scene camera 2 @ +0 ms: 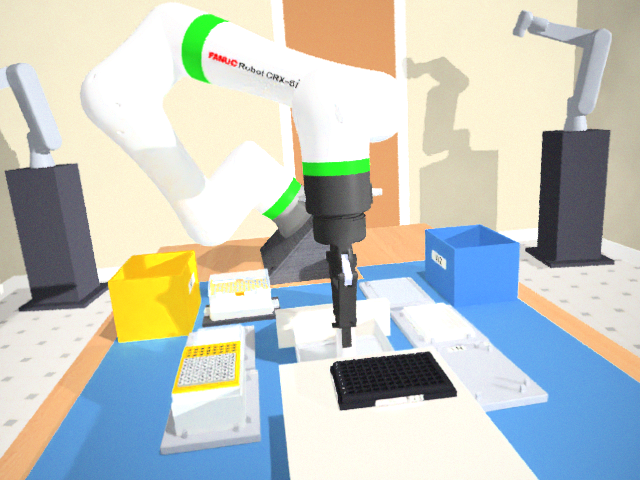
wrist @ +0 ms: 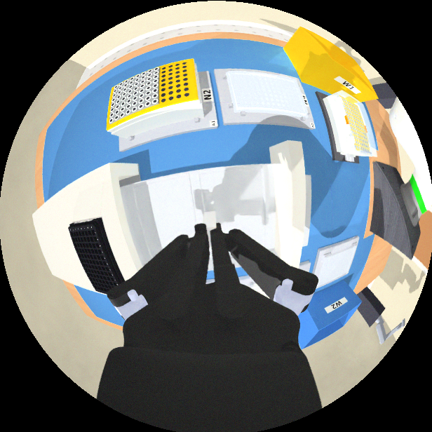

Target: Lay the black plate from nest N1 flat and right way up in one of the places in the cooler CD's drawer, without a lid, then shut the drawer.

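Places are measured from the arm's base along level axes (x right, y ahead, z up), in millimetres.
Pixels of known places: arm's base, link origin: (scene camera 2: 302,216).
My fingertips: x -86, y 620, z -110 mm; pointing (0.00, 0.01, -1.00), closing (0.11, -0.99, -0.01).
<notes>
For each thing: its middle in the pictures, then the offset to it from my fingertips. "spot": a spot on its surface instead.
- black plate, body centre: (scene camera 2: 389,377) dx -44, dy +173, dz +75 mm
- cooler's drawer, surface spot: (scene camera 2: 314,351) spot: dx +51, dy -55, dz -3 mm
- yellow-topped tip rack, body centre: (scene camera 2: 211,382) dx +186, dy +81, dz +28 mm
- Yellow bin W1, body centre: (scene camera 2: 159,292) dx +366, dy -256, dz +44 mm
- tip box, body centre: (scene camera 2: 240,295) dx +204, dy -271, dz +23 mm
- grey nest base, body centre: (scene camera 2: 477,371) dx -188, dy +32, dz -5 mm
- blue bin W2, body centre: (scene camera 2: 468,262) dx -280, dy -334, dz +44 mm
The black plate (scene camera 2: 392,377) (wrist: 95,255) lies flat, its wells facing up, on the top of the cream cooler CD (scene camera 2: 361,444) (wrist: 55,235). The cooler's drawer (scene camera 2: 314,351) (wrist: 170,200) stands open on the robot's side, with its cream front panel (scene camera 2: 371,311) (wrist: 290,180) at the far end. No plate shows in the visible part of the drawer. My gripper (scene camera 2: 346,345) (wrist: 210,220) is shut and empty, pointing down over the drawer area, beside the black plate and apart from it. The fingers hide part of the drawer, and I cannot tell whether the fingertips touch it.
A yellow-topped tip rack (scene camera 2: 209,366) (wrist: 155,95) stands on a grey base at the left in the scene view. Yellow bin W1 (scene camera 2: 155,304) (wrist: 325,65) and a tip box (scene camera 2: 239,299) (wrist: 350,125) are behind. A grey nest base (scene camera 2: 496,377) and blue bin W2 (scene camera 2: 473,273) (wrist: 330,310) are right.
</notes>
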